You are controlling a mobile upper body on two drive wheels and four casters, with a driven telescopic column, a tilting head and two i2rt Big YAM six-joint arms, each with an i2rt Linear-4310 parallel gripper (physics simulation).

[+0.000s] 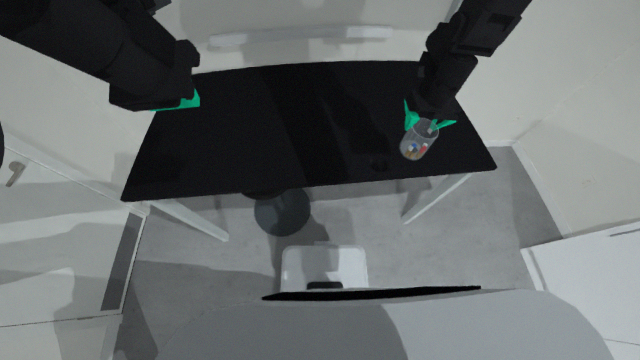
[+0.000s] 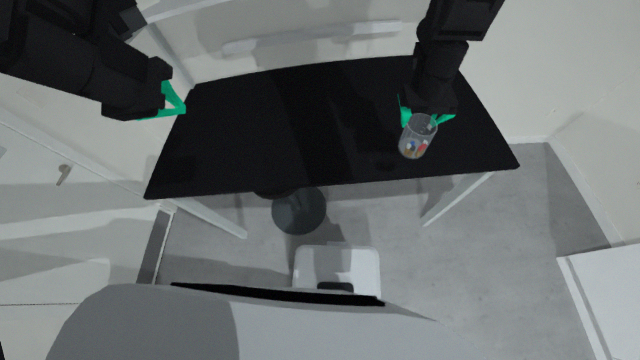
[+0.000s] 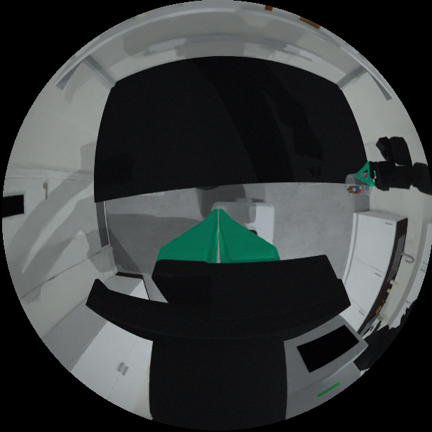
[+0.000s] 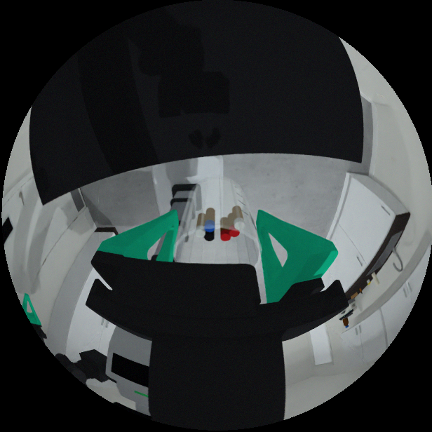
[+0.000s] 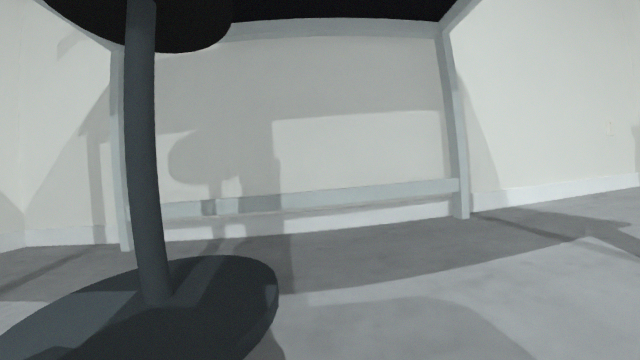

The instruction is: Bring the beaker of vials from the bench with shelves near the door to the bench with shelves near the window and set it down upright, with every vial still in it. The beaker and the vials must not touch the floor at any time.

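Observation:
The clear beaker (image 1: 418, 142) (image 2: 417, 140) (image 3: 353, 186) (image 4: 217, 200) holds several vials with blue, white, black and red caps. My right gripper (image 1: 430, 122) (image 2: 428, 119) (image 4: 217, 215) is shut on the beaker near its rim and holds it roughly upright, a little tilted, above the front right part of the black bench top (image 1: 225, 150) (image 2: 240, 145) (image 3: 175, 135) (image 4: 280, 100). My left gripper (image 3: 218, 215) is shut and empty, beyond the left side of the bench top. I cannot tell which of the task's benches this one is.
A round stool with a dark base (image 1: 282, 212) (image 2: 299, 211) (image 5: 220, 310) stands under the bench's front edge. Pale bench legs (image 1: 192, 222) (image 5: 452, 125) stand at the sides. White cabinets (image 1: 590, 270) (image 3: 370, 260) are at the right. A door handle (image 1: 16, 172) (image 2: 63, 174) shows at the left.

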